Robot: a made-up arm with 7 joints. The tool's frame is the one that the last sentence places.
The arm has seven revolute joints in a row. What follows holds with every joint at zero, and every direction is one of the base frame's. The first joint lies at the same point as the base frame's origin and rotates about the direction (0, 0.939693, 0.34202). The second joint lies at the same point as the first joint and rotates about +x. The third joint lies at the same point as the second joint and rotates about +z. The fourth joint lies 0.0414 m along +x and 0.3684 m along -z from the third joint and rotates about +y. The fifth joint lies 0.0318 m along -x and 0.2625 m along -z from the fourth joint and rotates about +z. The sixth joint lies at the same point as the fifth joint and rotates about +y. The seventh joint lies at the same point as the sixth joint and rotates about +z. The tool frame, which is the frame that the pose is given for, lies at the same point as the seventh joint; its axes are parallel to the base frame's.
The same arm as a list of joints. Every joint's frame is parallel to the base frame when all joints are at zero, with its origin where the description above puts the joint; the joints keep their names.
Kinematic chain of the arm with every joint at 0, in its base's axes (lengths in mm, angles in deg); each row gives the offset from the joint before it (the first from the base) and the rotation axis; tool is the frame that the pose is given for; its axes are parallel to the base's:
joint 1: xyz 0.0 0.0 0.0 axis 0 0.9397 0.342
joint 2: xyz 0.0 0.0 0.0 axis +x
joint 3: xyz 0.0 0.0 0.0 axis +z
joint 4: xyz 41.4 0.0 -368.4 axis +y
joint 5: xyz -31.8 0.0 -262.5 axis +z
joint 6: xyz 0.0 0.0 0.0 axis +y
joint 7: xyz 0.0 0.0 0.0 axis +z
tool: xyz 0.0 0.0 0.0

